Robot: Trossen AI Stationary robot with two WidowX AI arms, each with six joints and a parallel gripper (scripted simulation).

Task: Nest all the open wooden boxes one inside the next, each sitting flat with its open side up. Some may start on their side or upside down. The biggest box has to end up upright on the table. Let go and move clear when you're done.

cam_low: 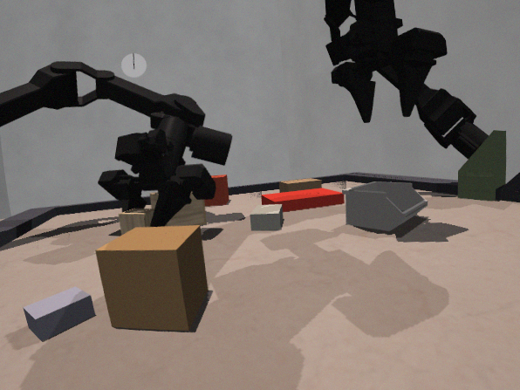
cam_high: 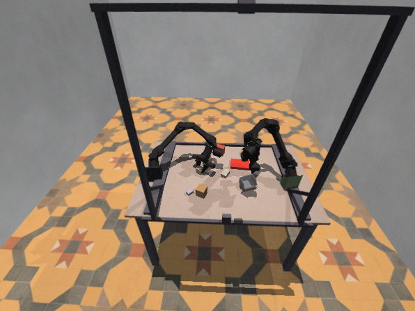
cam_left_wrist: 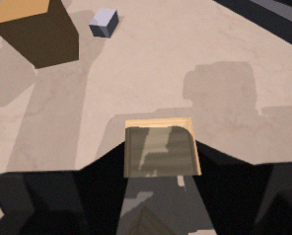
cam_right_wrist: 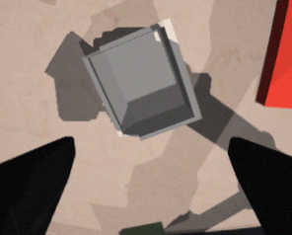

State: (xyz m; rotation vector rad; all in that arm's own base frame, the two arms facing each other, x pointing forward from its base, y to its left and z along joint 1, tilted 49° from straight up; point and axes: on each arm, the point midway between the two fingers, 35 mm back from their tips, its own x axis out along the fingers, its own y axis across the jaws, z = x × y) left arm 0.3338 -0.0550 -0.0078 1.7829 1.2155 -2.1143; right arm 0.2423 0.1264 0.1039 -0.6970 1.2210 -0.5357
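My left hand is 21 cm past the lavender block, 5 cm to the right of it and 3 cm above it. From my left hand the other things lie so: orange cube: 21 cm behind, 3 cm to the right, 1 cm below; then white block: 2 cm behind, 18 cm to the right, 3 cm below; then small wooden box: 2 cm behind, 1 cm to the left, 2 cm below.
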